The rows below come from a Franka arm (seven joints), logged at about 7 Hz.
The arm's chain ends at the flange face. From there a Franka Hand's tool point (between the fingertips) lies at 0.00 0.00 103.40 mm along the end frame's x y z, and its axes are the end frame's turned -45 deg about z.
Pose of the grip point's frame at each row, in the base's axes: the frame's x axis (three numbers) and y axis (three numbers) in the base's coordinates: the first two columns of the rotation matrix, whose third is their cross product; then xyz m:
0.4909, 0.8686, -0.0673, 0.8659, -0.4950, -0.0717, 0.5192, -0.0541, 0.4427
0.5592, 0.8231, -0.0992, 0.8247, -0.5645, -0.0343, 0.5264, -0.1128, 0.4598
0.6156, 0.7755, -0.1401, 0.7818, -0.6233, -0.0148, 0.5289, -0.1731, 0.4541
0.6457, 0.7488, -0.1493, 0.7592, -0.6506, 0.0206, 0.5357, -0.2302, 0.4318
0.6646, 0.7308, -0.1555, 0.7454, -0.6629, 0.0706, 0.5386, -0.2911, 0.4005
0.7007, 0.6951, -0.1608, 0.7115, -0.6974, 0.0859, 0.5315, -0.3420, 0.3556
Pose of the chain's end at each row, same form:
0.9594, 0.2642, -0.0983, 0.2652, -0.9642, -0.0031, 0.5291, -0.0517, 0.5456
0.9786, 0.1829, -0.0944, 0.1877, -0.9812, 0.0459, 0.5351, -0.1063, 0.5626
0.9881, 0.1076, -0.1095, 0.1175, -0.9891, 0.0886, 0.5391, -0.1627, 0.5565
0.9934, 0.0694, -0.0910, 0.0803, -0.9895, 0.1201, 0.5441, -0.2171, 0.5340
0.9970, 0.0480, -0.0600, 0.0571, -0.9855, 0.1599, 0.5439, -0.2743, 0.5024
0.9986, -0.0016, -0.0530, 0.0076, -0.9846, 0.1744, 0.5369, -0.3239, 0.4573

